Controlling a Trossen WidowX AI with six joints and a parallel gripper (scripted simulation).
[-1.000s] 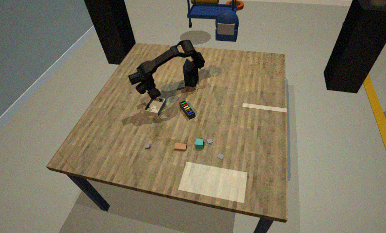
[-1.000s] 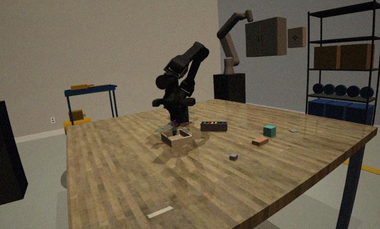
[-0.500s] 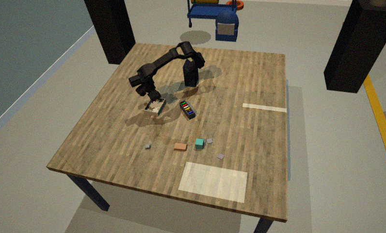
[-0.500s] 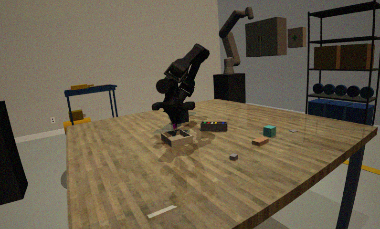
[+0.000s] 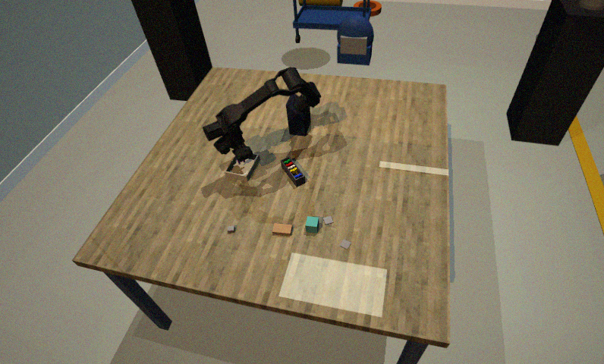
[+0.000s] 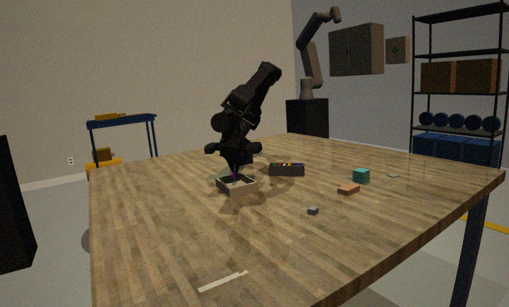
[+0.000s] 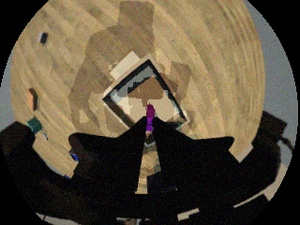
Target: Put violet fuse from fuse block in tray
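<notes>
Now: gripper tip 1 cm above the violet fuse. Also, from my gripper tip: tray (5 cm below).
</notes>
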